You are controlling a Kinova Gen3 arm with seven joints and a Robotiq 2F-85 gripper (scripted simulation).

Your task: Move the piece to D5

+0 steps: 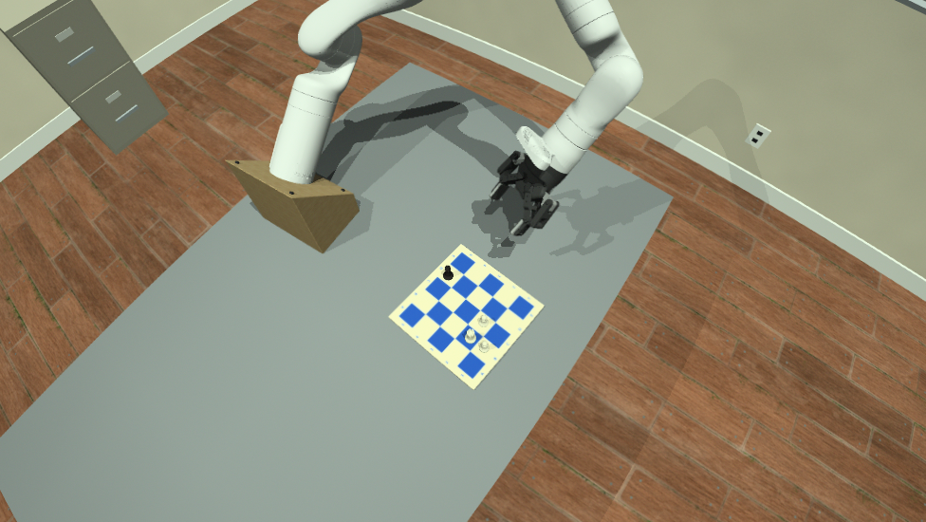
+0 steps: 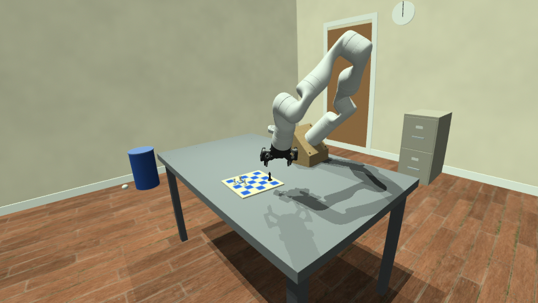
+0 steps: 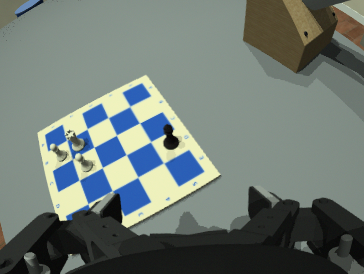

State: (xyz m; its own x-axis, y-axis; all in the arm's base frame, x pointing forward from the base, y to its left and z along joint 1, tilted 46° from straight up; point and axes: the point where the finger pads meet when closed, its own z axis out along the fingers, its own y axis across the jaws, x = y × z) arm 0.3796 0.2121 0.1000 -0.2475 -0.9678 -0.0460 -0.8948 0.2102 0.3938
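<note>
The black pawn is 4 cm behind my hand, 12 cm to the right of it and 10 cm below it. From my hand the other things lie so: chessboard (5 cm ahead, 15 cm to the right, 13 cm below).
</note>
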